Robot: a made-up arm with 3 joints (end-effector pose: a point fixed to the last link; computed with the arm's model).
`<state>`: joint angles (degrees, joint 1 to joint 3).
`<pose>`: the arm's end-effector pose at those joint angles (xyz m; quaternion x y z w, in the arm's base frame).
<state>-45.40 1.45 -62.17</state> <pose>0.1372 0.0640 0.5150 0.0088 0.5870 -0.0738 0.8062</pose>
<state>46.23 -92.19 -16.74</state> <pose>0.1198 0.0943 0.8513 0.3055 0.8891 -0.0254 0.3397</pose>
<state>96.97 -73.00 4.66</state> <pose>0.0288 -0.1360 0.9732 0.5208 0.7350 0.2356 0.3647</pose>
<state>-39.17 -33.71 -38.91</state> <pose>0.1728 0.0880 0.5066 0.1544 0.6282 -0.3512 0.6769</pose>
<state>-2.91 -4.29 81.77</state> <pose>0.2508 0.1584 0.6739 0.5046 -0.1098 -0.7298 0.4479</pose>
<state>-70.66 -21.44 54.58</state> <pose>0.2149 -0.0553 0.3370 -0.0568 -0.2061 -0.7550 0.6199</pose>
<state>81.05 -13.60 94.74</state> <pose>0.1302 -0.1035 0.9796 0.7291 0.3731 -0.5688 0.0747</pose>
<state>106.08 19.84 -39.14</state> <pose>-0.0446 -0.2321 0.8720 0.8240 -0.0680 0.4626 0.3201</pose>
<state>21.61 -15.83 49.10</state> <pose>0.1930 0.1563 0.7973 0.6034 0.2225 -0.5476 0.5352</pose>
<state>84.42 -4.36 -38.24</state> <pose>0.0012 -0.1438 0.9147 0.7353 0.2080 0.4554 0.4568</pose>
